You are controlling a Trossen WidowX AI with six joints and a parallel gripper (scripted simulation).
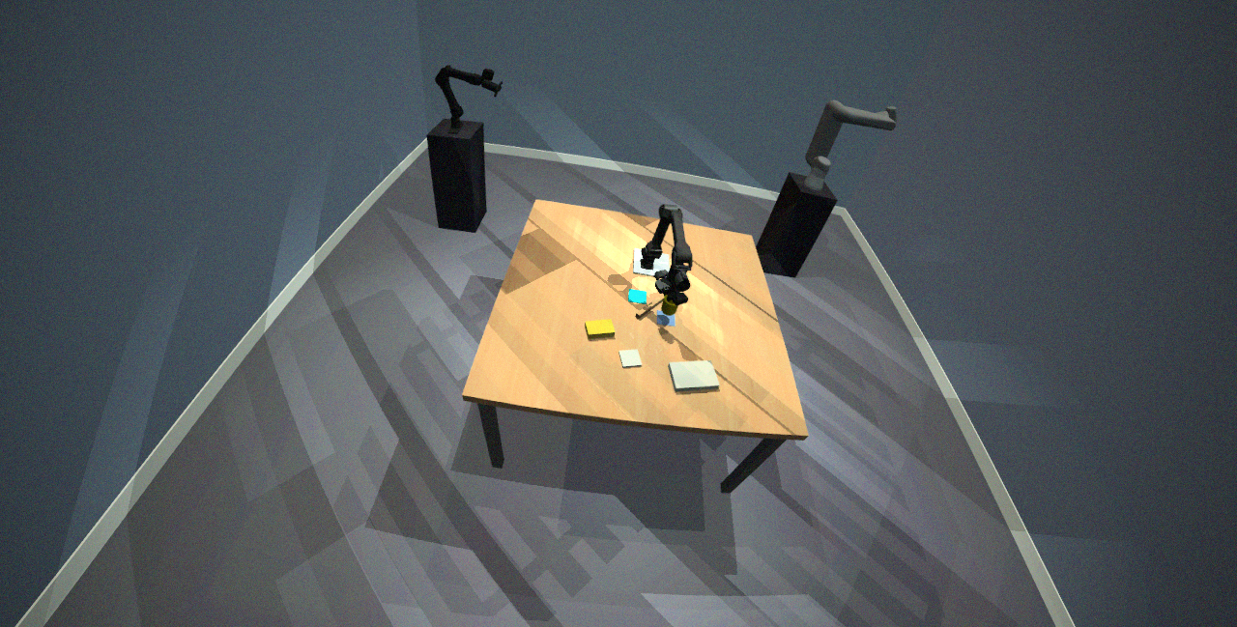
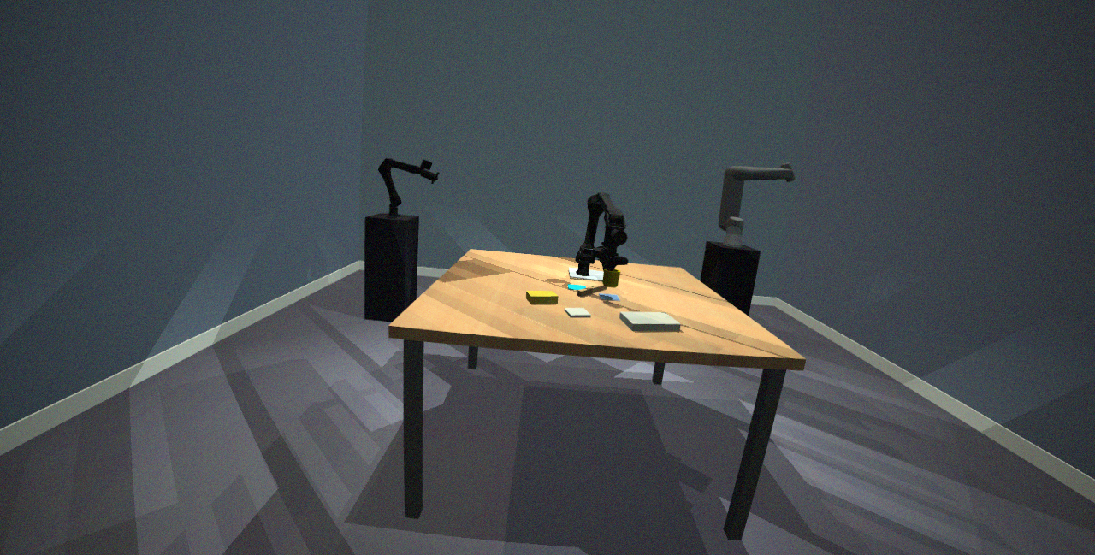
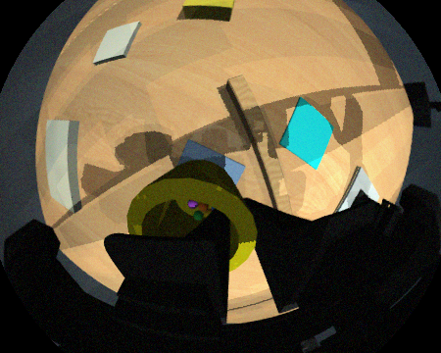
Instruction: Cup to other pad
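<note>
My gripper tip is now 11 cm to the left of the cyan pad, 9 cm past it and 9 cm above it. Round my gripper tip: grey-blue pad (9 cm below, 2 cm to the left, 2 cm ahead); then small grey tile (27 cm ahead, 14 cm to the right, 8 cm below); then yellow cup (2 cm ahead, 1 cm to the left).
</note>
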